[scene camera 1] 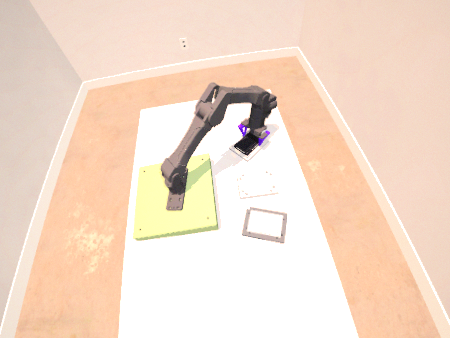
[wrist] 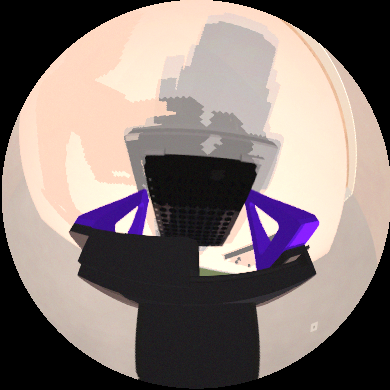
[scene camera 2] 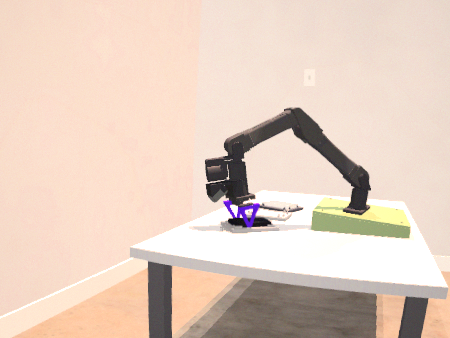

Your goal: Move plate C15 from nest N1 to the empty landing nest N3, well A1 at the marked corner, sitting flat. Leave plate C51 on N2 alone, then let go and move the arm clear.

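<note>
A black well plate [scene camera 1: 246,145] [scene camera 2: 262,220] [wrist: 196,218] lies flat on a pale nest [scene camera 1: 250,157] [scene camera 2: 231,229] [wrist: 133,159] at the far right of the table. My gripper [scene camera 1: 252,138] [scene camera 2: 241,220] [wrist: 195,193] is open, its purple fingers low on either side of the plate and apart from its edges. A white slab with small pegs [scene camera 1: 256,183] lies nearer the camera. A grey-framed square with a white middle [scene camera 1: 264,224] [scene camera 2: 281,206] lies nearer still. I cannot read any labels or a corner mark.
The arm stands on a green base block [scene camera 1: 163,225] [scene camera 2: 360,221] on the left of the white table [scene camera 1: 217,291] [scene camera 2: 291,254]. The arm's elbow arches over the table's far end. The table's right edge runs close beside the nests.
</note>
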